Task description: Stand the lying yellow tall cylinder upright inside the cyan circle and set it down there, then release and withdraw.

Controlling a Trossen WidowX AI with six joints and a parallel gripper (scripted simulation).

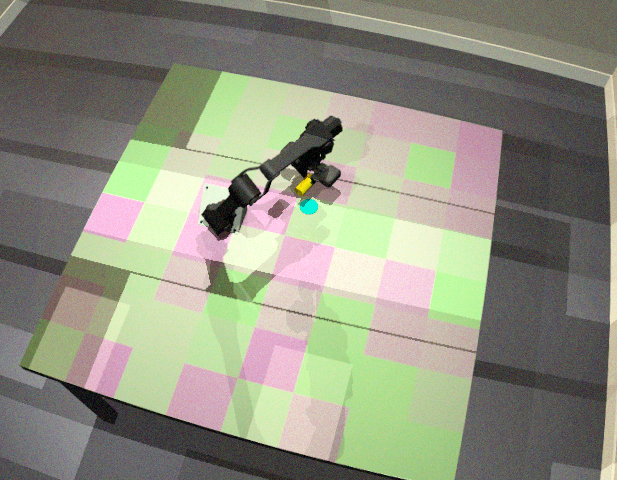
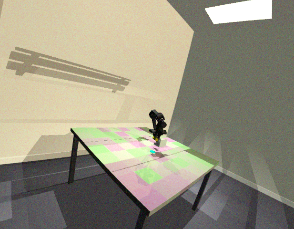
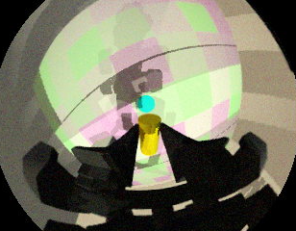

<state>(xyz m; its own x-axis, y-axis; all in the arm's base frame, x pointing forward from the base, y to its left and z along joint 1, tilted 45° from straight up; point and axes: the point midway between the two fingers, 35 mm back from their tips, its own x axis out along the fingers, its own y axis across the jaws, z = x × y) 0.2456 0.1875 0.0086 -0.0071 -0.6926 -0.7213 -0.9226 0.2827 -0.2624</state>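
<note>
My gripper tip is 14 cm above the cyan circle. From my gripper tip the other things lie so: yellow tall cylinder 2 cm to the right, 1 cm behind.
</note>
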